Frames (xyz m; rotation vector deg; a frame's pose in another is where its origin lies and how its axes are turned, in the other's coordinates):
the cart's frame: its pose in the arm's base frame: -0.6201 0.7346 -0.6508 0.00 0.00 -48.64
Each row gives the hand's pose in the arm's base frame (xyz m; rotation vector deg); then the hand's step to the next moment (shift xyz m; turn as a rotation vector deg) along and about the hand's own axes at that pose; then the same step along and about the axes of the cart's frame.
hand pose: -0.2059 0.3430 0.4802 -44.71 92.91 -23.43
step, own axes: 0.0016 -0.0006 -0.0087 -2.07 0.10 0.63
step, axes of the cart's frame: -0.0033 -0.0082 0.0010 -0.75 1.56 1.31
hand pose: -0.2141 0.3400 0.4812 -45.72 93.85 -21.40
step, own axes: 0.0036 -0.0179 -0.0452 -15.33 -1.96 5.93
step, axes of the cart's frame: -0.0075 -0.0441 0.0193 -2.96 11.91 11.11
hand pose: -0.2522 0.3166 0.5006 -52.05 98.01 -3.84
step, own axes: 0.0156 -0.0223 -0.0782 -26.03 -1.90 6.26
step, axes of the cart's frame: 0.0054 -0.0784 0.0261 -7.28 16.90 19.54
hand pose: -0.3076 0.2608 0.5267 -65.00 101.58 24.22
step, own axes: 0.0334 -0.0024 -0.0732 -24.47 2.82 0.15
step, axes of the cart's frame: 0.0249 -0.0762 0.0074 -10.18 9.61 20.27
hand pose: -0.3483 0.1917 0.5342 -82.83 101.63 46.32
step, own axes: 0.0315 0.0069 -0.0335 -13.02 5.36 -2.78
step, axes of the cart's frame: 0.0224 -0.0401 -0.0070 -6.94 0.91 12.53
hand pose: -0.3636 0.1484 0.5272 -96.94 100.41 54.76
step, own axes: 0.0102 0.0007 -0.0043 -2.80 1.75 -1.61
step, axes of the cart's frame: 0.0066 -0.0073 -0.0052 -1.21 -0.70 3.40
